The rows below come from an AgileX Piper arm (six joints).
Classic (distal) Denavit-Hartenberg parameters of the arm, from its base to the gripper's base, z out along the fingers. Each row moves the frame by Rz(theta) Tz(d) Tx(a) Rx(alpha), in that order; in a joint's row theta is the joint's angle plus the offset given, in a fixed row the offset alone. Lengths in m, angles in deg.
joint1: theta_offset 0, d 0.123, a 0, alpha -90
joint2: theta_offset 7.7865, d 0, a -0.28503, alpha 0
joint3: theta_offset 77.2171, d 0, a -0.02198, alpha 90
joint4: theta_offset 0, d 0.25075, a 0, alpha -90
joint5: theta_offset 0, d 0, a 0, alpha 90
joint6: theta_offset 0, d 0.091, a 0, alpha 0
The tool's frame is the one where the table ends.
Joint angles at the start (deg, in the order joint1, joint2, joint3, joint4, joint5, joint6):
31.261, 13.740, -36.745, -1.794, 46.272, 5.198
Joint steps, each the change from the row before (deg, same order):
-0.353, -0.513, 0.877, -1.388, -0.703, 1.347
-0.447, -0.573, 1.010, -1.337, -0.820, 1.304
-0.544, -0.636, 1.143, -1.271, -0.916, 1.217
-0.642, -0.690, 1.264, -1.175, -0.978, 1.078
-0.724, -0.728, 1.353, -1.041, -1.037, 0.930
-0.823, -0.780, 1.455, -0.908, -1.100, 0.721
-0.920, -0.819, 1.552, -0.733, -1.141, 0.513
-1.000, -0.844, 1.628, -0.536, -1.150, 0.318
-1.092, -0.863, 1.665, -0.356, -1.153, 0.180
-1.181, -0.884, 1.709, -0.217, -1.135, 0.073
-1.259, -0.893, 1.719, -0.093, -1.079, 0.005
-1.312, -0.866, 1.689, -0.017, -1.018, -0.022
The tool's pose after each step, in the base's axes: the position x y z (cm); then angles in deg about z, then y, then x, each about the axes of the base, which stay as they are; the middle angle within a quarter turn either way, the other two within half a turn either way. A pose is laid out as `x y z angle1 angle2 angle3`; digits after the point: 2 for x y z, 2 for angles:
2.97 1.35 33.31 123.04 56.74 -124.03
3.06 1.22 32.94 123.95 58.12 -124.55
3.16 1.08 32.53 124.83 59.51 -125.07
3.25 0.96 32.07 125.69 60.90 -125.64
3.34 0.86 31.56 126.51 62.24 -126.22
3.43 0.76 31.01 127.23 63.56 -126.81
3.51 0.69 30.42 127.95 64.82 -127.47
3.59 0.62 29.77 128.72 65.98 -128.24
3.66 0.58 29.11 129.60 67.09 -129.11
3.73 0.53 28.41 130.69 68.16 -130.19
3.80 0.49 27.69 132.11 69.17 -131.56
3.86 0.45 26.97 133.88 70.14 -133.26

